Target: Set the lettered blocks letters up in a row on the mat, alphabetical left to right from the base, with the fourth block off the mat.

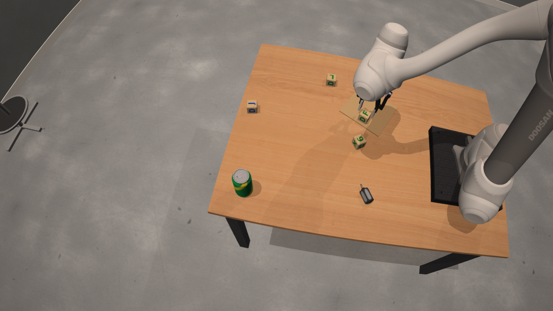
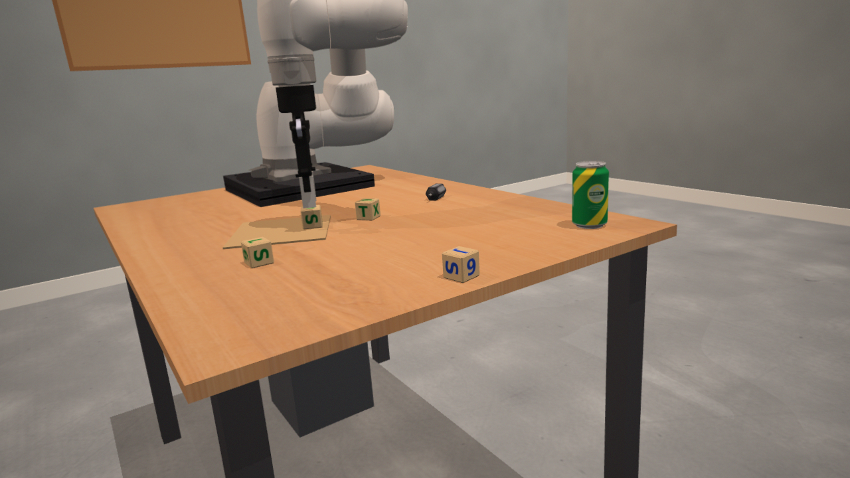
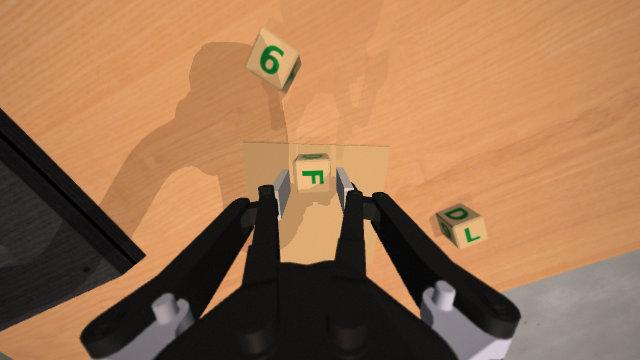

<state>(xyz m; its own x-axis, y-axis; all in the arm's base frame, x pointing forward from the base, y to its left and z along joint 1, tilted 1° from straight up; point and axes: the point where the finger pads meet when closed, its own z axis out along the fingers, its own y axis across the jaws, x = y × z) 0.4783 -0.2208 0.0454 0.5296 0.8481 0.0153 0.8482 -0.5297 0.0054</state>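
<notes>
My hand is 47 cm short of the blue-lettered block, 2 cm to the left of it and 6 cm above it. The rest, counted from my hand: soda can (47 cm ahead, 34 cm to the left, 2 cm below); then tan mat (4 cm behind, 6 cm to the right, 8 cm below); then black tool (2 cm ahead, 34 cm to the left, 7 cm below).
</notes>
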